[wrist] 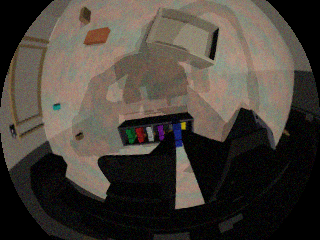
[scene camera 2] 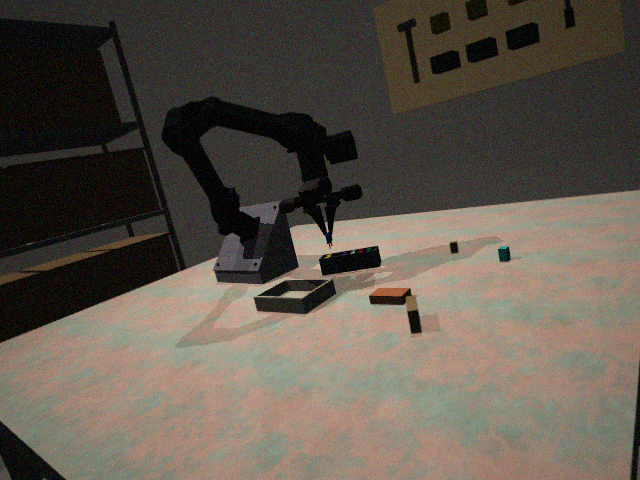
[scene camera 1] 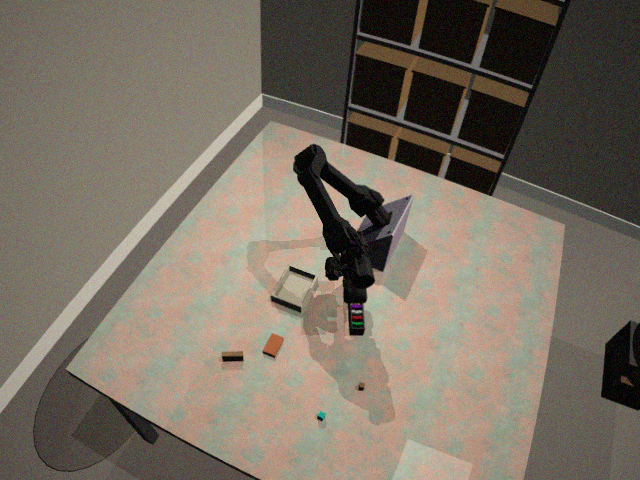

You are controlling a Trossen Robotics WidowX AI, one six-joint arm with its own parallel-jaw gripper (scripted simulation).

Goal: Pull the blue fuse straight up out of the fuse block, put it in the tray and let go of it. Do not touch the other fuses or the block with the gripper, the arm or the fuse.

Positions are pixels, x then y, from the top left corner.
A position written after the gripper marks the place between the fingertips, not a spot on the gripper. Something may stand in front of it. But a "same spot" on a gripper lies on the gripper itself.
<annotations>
gripper: wrist; scene camera 2; scene camera 1 350, 289
same spot on gripper: (scene camera 2: 312, 209) = (wrist: 238, 154)
same spot on grey tray: (wrist: 190, 36) = (scene camera 1: 295, 286)
</annotations>
